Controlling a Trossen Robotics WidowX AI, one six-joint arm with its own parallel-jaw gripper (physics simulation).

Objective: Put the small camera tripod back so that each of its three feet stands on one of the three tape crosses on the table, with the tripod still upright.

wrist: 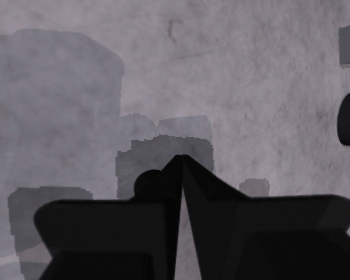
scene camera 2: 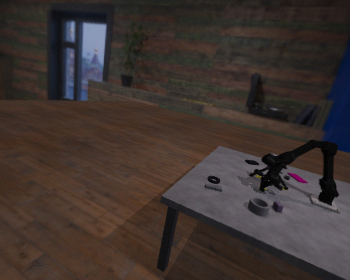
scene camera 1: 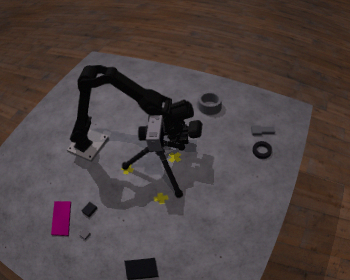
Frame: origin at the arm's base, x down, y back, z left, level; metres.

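Where they show: gripper, fingertip midpoint: (wrist: 181,160) (scene camera 2: 259,190) (scene camera 1: 187,143); arm's base at its link origin: (scene camera 2: 324,201) (scene camera 1: 83,144).
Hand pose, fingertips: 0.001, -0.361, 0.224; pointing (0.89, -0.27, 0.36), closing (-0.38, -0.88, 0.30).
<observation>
Each offset is from my fingertips to the top centre of the thing, as dx, dy, dz. "*": to the spot under its first point.
The tripod {* -0.090, -0.024, -0.185} (scene camera 1: 163,162) stands upright with a grey camera (scene camera 1: 155,132) on top. Its left foot {* -0.009, +0.132, -0.217} (scene camera 1: 125,165) is at the upper edge of the left yellow cross {+0.011, +0.128, -0.216} (scene camera 1: 128,170). Its front foot {* -0.005, -0.105, -0.220} (scene camera 1: 179,194) is right of the front cross {+0.011, -0.053, -0.258} (scene camera 1: 161,198), apart from it. Its back foot {* -0.009, +0.003, -0.038} (scene camera 1: 181,147) is beyond the back cross {+0.011, +0.009, -0.076} (scene camera 1: 174,157), slightly to the right. My gripper (scene camera 1: 176,140) (wrist: 181,160) is shut and empty, low behind the camera, near the back foot. A dark round end, probably that foot, shows left of the fingertips in the wrist view. Scene view 2 overlaps gripper and tripod.
A grey round cup {-0.036, +0.033, +0.235} (scene camera 1: 209,103) (scene camera 2: 258,206) stands behind the gripper, near a purple block {-0.028, +0.117, +0.141} (scene camera 2: 278,206). A black ring {-0.003, -0.272, +0.120} (scene camera 1: 262,143) and a grey block {-0.003, -0.233, +0.221} (scene camera 1: 263,130) lie at the right. A magenta slab {+0.004, +0.200, -0.547} (scene camera 1: 61,218), dark block {-0.003, +0.130, -0.447} (scene camera 1: 89,209) and black slab {-0.003, -0.164, -0.534} (scene camera 1: 141,268) lie in front.
</observation>
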